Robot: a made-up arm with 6 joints. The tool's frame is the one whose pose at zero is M. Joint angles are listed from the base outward.
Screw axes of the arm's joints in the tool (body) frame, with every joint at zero. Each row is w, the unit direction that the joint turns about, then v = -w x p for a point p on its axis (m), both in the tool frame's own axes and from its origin. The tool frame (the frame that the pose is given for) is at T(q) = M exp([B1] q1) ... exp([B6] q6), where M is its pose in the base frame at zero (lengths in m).
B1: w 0 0 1 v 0.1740 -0.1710 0.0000
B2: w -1 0 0 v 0.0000 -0.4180 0.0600
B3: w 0 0 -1 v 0.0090 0.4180 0.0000
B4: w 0 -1 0 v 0.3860 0.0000 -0.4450
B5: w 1 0 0 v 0.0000 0.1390 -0.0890
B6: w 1 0 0 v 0.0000 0.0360 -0.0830
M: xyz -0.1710 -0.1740 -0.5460 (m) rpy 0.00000 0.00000 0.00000 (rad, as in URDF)
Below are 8 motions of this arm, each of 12 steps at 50 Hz.
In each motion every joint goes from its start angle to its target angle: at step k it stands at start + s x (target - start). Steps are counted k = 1, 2, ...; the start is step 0. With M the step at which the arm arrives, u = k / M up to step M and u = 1 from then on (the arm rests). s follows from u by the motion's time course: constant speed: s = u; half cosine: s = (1 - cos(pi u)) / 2; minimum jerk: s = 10 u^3 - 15 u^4 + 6 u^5.
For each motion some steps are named. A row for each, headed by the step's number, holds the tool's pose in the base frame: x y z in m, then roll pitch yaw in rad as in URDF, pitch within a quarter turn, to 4 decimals.
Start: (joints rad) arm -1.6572 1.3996 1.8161 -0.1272 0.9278 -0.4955
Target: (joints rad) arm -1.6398 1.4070 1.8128 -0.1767 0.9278 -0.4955
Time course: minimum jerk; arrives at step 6
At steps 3, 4, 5, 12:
3: -0.4261 -0.4419 -0.5394 1.0874 -1.1697 2.4069
4: -0.4170 -0.4452 -0.5420 1.0686 -1.1605 2.4327
5: -0.4115 -0.4471 -0.5436 1.0578 -1.1549 2.4479
12: -0.4104 -0.4475 -0.5439 1.0556 -1.1537 2.4509

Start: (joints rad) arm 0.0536 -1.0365 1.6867 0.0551 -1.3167 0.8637
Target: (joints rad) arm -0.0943 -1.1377 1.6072 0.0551 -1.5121 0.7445
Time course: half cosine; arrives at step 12
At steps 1, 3, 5, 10, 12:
1: 0.1827 0.3437 0.0049 -0.6342 0.9730 -1.7239
3: 0.1851 0.3328 0.0137 -0.6639 0.9876 -1.7287
5: 0.1889 0.3135 0.0285 -0.7134 1.0127 -1.7355
10: 0.1964 0.2635 0.0624 -0.8258 1.0742 -1.7427
12: 0.1970 0.2575 0.0662 -0.8379 1.0813 -1.7425

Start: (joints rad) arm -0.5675 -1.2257 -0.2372 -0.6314 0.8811 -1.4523
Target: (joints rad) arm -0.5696 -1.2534 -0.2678 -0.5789 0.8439 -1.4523
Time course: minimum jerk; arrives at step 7
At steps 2, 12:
2: -0.2990 0.0317 -0.2372 0.5791 0.0124 0.0952
12: -0.2864 0.0485 -0.2595 0.5519 -0.0397 0.0607

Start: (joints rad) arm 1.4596 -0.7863 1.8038 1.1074 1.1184 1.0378
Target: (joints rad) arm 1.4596 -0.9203 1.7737 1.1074 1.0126 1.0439
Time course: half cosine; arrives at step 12
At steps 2, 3, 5, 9, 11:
2: -0.0657 0.4816 -0.7270 1.9764 -0.3210 -0.2192
3: -0.0722 0.4817 -0.7253 1.9691 -0.3103 -0.2178
5: -0.0905 0.4820 -0.7199 1.9486 -0.2799 -0.2137
9: -0.1297 0.4824 -0.7062 1.9052 -0.2144 -0.2055
11: -0.1400 0.4824 -0.7020 1.8938 -0.1968 -0.2034

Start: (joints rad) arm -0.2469 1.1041 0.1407 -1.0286 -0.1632 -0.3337
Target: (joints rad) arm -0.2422 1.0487 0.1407 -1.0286 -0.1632 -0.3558
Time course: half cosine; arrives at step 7
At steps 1, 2, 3, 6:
1: -0.2279 0.0931 -0.0365 -1.7007 0.3289 -1.2472
2: -0.2279 0.0923 -0.0353 -1.6994 0.3353 -1.2451
3: -0.2279 0.0911 -0.0335 -1.6974 0.3447 -1.2420
6: -0.2278 0.0879 -0.0287 -1.6917 0.3707 -1.2331

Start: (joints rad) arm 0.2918 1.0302 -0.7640 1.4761 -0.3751 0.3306
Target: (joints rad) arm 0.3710 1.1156 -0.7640 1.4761 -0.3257 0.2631
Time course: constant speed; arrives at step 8
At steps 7, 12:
7: 0.6651 -0.2818 -0.4991 -0.8360 -0.3993 1.8577
12: 0.6689 -0.2788 -0.4953 -0.8391 -0.3886 1.8680

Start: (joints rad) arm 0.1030 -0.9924 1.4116 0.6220 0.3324 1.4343
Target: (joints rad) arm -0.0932 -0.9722 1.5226 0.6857 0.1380 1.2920
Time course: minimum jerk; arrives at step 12
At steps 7, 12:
7: 0.3992 0.4135 -0.4885 1.6223 0.3130 -1.5243
12: 0.4118 0.3755 -0.5137 1.4715 0.2857 -1.6251

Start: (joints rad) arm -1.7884 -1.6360 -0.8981 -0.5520 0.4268 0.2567
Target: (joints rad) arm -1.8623 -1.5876 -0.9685 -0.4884 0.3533 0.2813
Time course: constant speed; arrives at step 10
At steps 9, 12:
9: 0.1274 0.1143 -0.6089 1.6360 -0.8210 -1.1158
12: 0.1284 0.1087 -0.6123 1.6246 -0.8264 -1.1222

